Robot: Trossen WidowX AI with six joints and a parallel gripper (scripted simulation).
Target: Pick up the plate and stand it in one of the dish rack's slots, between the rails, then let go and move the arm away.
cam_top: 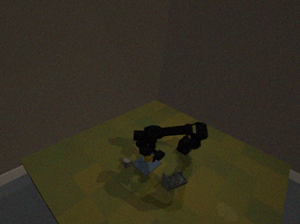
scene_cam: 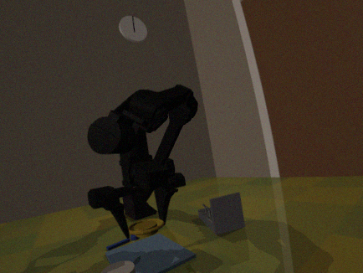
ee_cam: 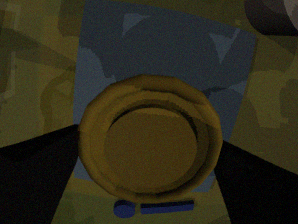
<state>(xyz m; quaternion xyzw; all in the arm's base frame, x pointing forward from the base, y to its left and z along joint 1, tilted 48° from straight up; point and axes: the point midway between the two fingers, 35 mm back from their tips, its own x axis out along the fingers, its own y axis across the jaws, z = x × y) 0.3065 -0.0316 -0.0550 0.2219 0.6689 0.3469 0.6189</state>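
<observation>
Right now the blue mat is 10 mm to the right of my gripper tip and 50 mm below it. Also, from my gripper tip: grey dish rack 30 mm behind, 200 mm to the left, 20 mm below; then yellow plate 10 mm above.
</observation>
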